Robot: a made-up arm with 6 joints. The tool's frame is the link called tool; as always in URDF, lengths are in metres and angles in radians. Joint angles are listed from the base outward. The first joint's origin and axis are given. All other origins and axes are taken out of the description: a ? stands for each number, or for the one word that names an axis. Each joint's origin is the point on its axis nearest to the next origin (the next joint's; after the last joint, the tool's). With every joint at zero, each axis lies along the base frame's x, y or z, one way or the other. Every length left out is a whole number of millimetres.
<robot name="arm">
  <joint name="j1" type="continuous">
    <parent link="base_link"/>
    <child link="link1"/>
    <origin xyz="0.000 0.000 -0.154" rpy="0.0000 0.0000 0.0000"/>
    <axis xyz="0 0 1"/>
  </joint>
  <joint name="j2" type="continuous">
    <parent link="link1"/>
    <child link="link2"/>
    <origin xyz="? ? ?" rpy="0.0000 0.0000 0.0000"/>
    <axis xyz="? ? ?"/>
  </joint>
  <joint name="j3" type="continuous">
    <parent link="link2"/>
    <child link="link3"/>
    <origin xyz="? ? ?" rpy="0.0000 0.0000 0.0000"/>
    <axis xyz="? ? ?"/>
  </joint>
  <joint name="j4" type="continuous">
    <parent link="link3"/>
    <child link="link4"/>
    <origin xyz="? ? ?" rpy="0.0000 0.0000 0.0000"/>
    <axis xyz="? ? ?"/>
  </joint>
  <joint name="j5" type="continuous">
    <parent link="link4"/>
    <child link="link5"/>
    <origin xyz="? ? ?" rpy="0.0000 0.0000 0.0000"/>
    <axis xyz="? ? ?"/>
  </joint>
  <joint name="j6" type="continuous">
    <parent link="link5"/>
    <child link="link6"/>
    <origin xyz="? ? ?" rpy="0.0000 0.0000 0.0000"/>
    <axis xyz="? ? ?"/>
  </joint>
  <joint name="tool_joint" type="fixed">
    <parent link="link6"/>
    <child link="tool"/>
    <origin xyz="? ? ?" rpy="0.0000 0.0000 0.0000"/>
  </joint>
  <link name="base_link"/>
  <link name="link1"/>
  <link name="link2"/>
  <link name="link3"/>
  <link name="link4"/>
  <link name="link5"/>
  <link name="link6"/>
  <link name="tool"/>
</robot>
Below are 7 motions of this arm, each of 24 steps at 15 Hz.
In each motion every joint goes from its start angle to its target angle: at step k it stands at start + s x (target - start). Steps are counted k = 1, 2, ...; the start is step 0. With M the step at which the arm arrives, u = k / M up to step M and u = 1 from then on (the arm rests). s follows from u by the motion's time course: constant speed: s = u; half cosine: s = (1 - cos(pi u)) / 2; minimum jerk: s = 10 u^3 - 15 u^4 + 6 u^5.
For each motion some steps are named. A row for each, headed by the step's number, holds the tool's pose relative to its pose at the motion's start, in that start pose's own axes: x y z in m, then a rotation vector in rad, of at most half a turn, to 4 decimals.
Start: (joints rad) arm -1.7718 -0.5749 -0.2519 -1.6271 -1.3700 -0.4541
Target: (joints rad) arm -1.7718 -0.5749 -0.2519 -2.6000 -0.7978 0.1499
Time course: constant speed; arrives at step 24
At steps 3, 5, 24:
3: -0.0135 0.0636 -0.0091 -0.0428 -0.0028 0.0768
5: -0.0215 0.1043 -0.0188 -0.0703 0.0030 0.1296
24: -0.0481 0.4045 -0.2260 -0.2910 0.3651 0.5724

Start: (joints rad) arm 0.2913 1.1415 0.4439 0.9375 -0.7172 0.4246
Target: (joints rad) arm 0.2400 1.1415 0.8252 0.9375 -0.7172 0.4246
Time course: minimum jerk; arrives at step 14
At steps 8, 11, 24:
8: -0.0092 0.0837 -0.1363 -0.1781 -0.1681 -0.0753
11: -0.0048 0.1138 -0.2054 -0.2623 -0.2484 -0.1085
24: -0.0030 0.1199 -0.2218 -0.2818 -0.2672 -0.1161

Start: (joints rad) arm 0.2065 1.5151 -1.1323 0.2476 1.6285 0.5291
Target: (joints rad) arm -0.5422 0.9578 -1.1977 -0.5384 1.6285 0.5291
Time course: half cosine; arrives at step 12
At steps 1, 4, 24:
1: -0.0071 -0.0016 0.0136 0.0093 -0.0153 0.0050
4: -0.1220 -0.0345 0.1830 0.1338 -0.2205 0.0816
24: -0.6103 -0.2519 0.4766 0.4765 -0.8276 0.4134

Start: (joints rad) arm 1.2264 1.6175 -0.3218 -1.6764 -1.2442 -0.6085
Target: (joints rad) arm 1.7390 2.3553 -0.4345 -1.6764 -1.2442 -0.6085
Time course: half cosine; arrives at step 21
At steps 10, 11, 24:
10: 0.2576 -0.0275 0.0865 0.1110 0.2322 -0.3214
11: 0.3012 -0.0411 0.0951 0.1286 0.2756 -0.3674
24: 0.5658 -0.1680 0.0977 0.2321 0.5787 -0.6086

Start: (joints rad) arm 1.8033 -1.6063 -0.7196 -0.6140 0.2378 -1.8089
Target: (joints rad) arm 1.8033 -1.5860 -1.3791 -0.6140 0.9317 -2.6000
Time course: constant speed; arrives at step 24
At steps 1, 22, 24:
1: -0.0337 0.0217 0.0091 -0.0486 -0.0505 -0.0084
22: -0.5676 0.4192 -0.2406 -0.9491 -1.0825 -0.4761
24: -0.5883 0.4419 -0.2892 -1.0122 -1.1772 -0.5512

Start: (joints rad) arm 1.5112 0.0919 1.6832 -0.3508 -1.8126 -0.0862
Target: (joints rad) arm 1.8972 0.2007 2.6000 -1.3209 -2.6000 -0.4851
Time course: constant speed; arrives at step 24
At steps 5, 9, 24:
5: 0.0671 0.1617 -0.0304 -0.2742 0.0321 -0.2564
9: 0.1355 0.2664 -0.0753 -0.5007 0.0642 -0.4493
24: 0.3776 0.4372 -0.3446 -1.4052 0.1526 -1.0484

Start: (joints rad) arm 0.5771 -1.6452 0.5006 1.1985 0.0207 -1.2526
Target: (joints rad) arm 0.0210 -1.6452 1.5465 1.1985 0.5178 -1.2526
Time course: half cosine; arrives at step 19
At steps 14, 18, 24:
14: 0.2556 0.6434 -0.1832 -0.6660 0.2062 -0.2052
18: 0.3386 0.7123 -0.2701 -0.7612 0.2929 -0.1968
24: 0.3422 0.7149 -0.2742 -0.7651 0.2971 -0.1961

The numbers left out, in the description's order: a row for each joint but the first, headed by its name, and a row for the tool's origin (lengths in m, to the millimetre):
j2: xyz -0.307 -0.032 0.000, axis -1 0 0
j3: xyz 0.000 -0.040 -0.098, axis 0 0 -1
j4: xyz -0.016 0.330 0.000, axis 0 -1 0
j5: xyz -0.039 0.000 0.331, axis 0 0 1
j6: xyz 0.075 0.250 0.000, axis 1 0 0
tool: xyz 0.000 0.024 0.297

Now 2 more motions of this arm.
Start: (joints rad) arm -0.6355 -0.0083 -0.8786 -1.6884 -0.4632 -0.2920
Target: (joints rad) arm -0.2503 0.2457 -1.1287 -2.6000 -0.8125 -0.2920
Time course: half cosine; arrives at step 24
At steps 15, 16, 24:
15: 0.5148 0.2332 -0.5884 -0.7179 0.5663 -0.3774
16: 0.5522 0.2229 -0.6518 -0.7771 0.6123 -0.4201
24: 0.6880 0.1207 -0.9199 -1.0230 0.8074 -0.6163

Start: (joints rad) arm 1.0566 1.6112 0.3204 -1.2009 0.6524 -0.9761
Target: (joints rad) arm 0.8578 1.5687 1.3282 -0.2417 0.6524 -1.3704
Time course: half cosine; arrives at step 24
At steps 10, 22, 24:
10: -0.0632 -0.1210 0.0212 -0.0697 -0.0187 -0.4592
22: 0.0503 -0.3187 -0.0513 -0.2979 0.4134 -1.1589
24: 0.0561 -0.3259 -0.0564 -0.3062 0.4331 -1.1745

